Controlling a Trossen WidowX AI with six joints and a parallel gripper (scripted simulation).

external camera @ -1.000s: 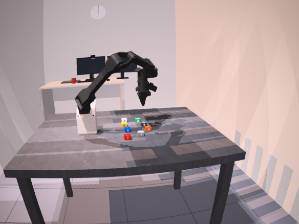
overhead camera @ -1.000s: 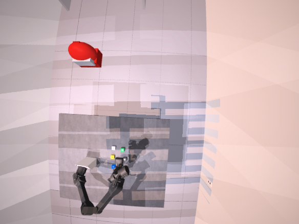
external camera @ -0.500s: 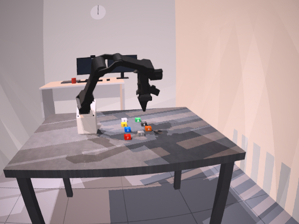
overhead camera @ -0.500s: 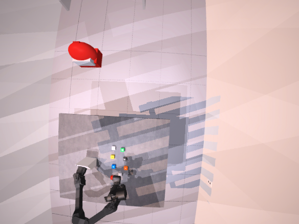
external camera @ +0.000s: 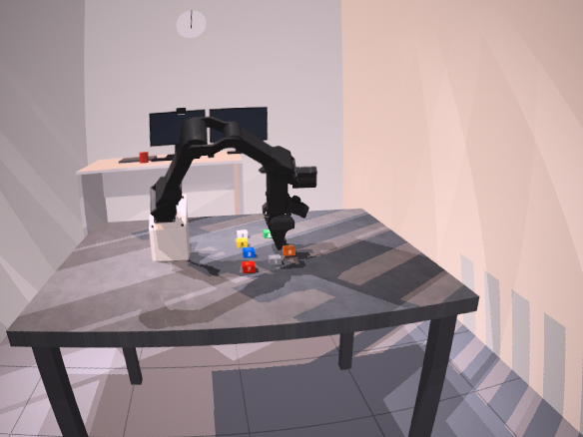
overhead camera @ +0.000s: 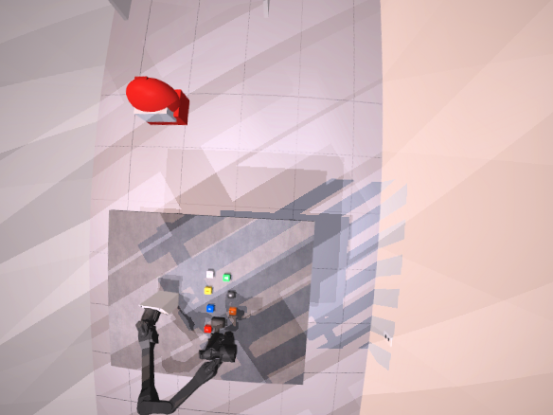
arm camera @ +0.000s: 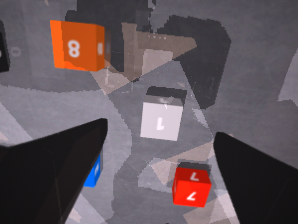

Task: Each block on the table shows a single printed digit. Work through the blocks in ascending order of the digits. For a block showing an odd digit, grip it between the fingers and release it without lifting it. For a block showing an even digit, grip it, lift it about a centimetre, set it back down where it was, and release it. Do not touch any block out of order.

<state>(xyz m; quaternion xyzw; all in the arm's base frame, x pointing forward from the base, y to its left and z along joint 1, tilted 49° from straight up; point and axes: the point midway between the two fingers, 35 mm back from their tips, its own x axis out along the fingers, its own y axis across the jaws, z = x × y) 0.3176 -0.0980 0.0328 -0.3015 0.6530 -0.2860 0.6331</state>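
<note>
Now: the white block 250 mm to the left of my gripper tip, 90 mm behind it and 40 mm below it. The rest, counted from my gripper tip: yellow block 160 mm to the left, 90 mm behind, 40 mm below; then red block 80 mm behind, 50 mm to the right, 40 mm below; then blue block 80 mm behind, 70 mm to the left, 40 mm below.
</note>
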